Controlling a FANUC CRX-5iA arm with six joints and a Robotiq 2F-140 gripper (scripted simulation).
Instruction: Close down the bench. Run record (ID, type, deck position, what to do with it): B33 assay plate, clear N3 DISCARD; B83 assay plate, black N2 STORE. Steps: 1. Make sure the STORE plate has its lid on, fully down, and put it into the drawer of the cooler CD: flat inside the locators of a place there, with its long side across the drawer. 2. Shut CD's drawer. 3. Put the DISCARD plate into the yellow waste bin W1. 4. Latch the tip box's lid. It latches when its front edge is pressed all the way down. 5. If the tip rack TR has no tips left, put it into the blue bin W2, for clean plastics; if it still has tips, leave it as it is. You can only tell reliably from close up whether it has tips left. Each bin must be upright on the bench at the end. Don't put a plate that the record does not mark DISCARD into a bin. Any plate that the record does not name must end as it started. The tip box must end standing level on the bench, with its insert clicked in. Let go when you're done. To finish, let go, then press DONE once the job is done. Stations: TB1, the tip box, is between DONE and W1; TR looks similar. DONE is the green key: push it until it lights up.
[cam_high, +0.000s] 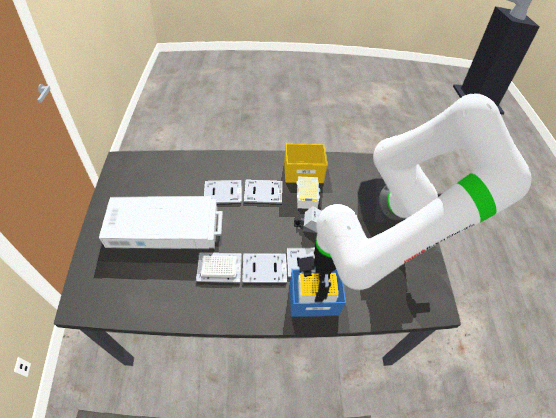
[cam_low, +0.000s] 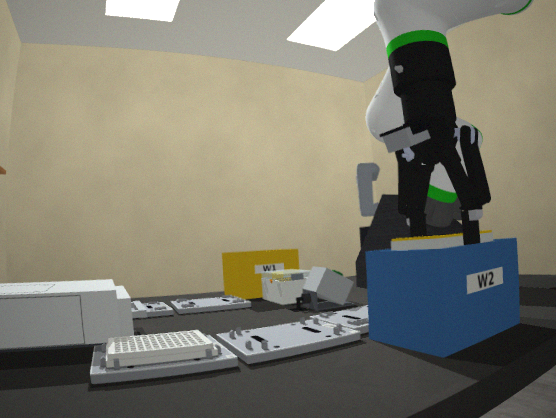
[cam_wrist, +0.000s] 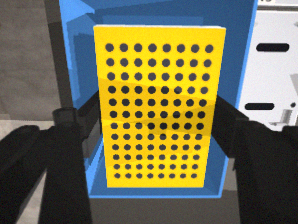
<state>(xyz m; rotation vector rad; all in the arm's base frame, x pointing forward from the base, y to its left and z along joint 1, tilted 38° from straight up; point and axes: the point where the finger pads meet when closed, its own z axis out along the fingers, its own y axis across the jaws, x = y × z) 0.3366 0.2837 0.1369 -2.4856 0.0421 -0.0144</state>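
My gripper is now 330 mm to the left of the DONE key block, 70 mm above it and 40 mm past it. Round my hand: blue bin W2: 80 mm below; then nest N3: 180 mm ahead, 140 mm to the right, 120 mm below; then tip rack TR: 10 mm to the right, 10 mm below, 10 mm behind.
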